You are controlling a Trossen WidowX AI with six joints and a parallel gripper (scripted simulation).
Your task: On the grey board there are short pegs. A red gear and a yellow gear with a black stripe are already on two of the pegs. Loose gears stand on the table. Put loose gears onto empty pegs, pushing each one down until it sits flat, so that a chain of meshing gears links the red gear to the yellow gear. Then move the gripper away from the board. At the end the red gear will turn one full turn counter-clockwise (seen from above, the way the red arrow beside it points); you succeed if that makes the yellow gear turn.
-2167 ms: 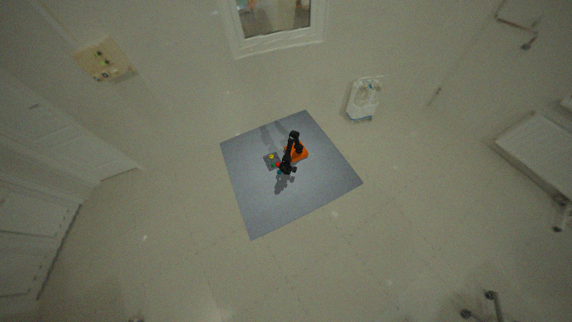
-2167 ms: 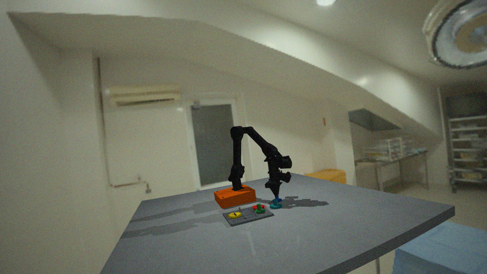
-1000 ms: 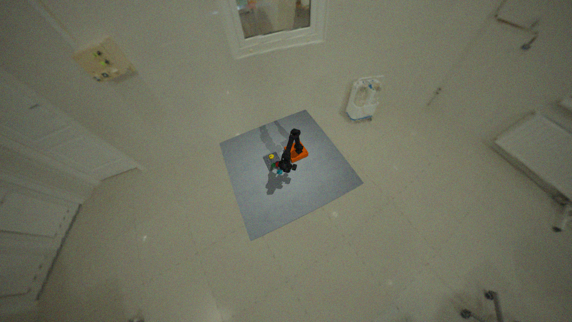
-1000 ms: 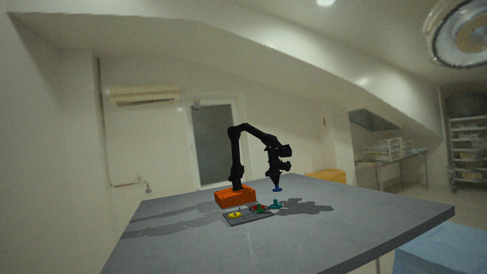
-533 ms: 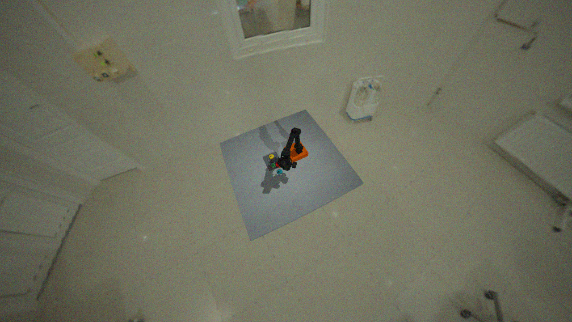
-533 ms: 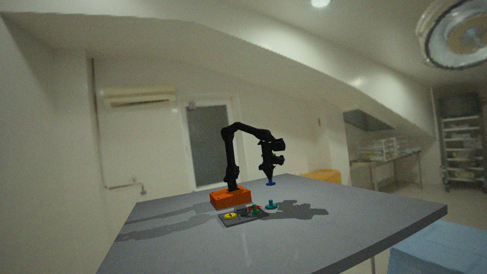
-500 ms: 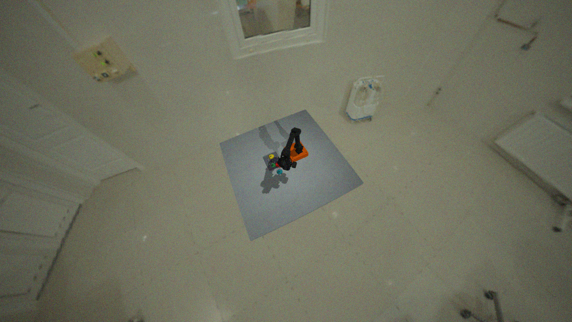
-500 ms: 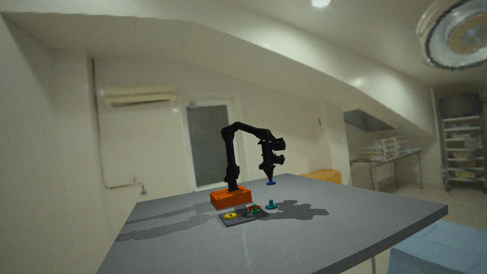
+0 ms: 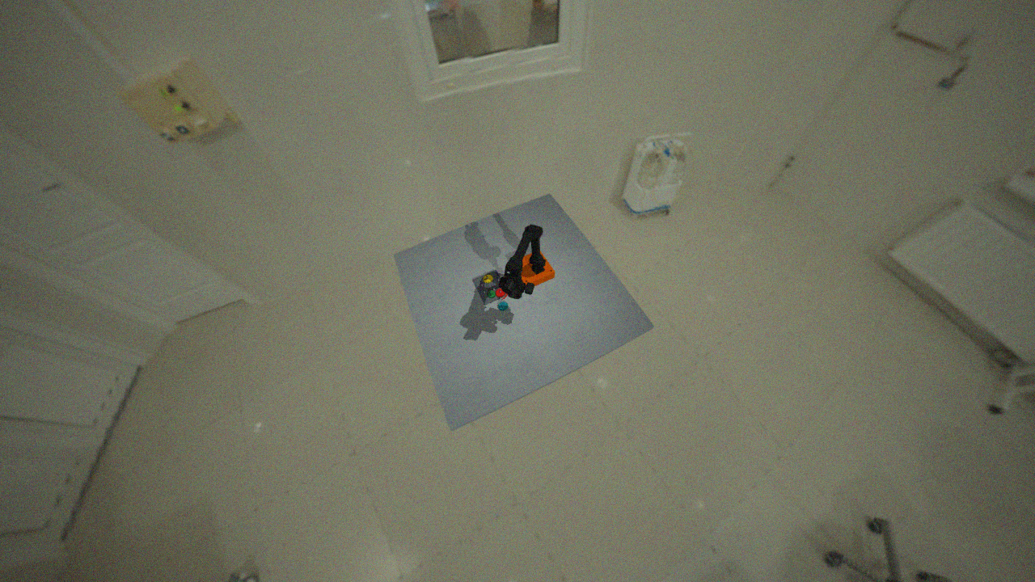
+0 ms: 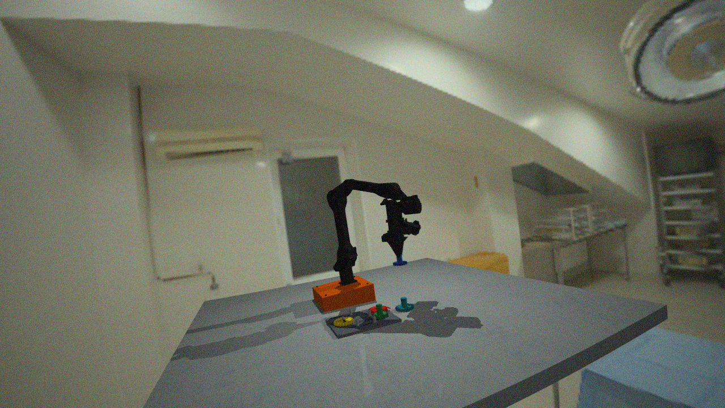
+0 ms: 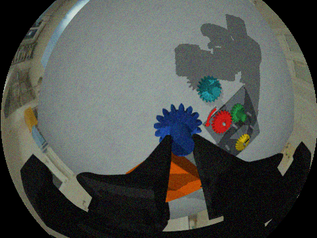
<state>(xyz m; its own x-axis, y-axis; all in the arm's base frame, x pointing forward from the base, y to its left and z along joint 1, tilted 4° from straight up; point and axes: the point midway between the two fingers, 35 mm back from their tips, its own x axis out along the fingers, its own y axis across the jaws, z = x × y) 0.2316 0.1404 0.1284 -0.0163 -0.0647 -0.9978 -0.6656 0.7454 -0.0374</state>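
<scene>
Now: gripper tip 16 cm to the left of the green gear, 14 cm above it and 10 cm short of it. The rest, counted from my gripper tip: teal gear (15 cm below, 8 cm ahead, 5 cm to the right); red arrow (16 cm below, 11 cm to the right, 3 cm ahead); blue gear (1 cm below).
</scene>
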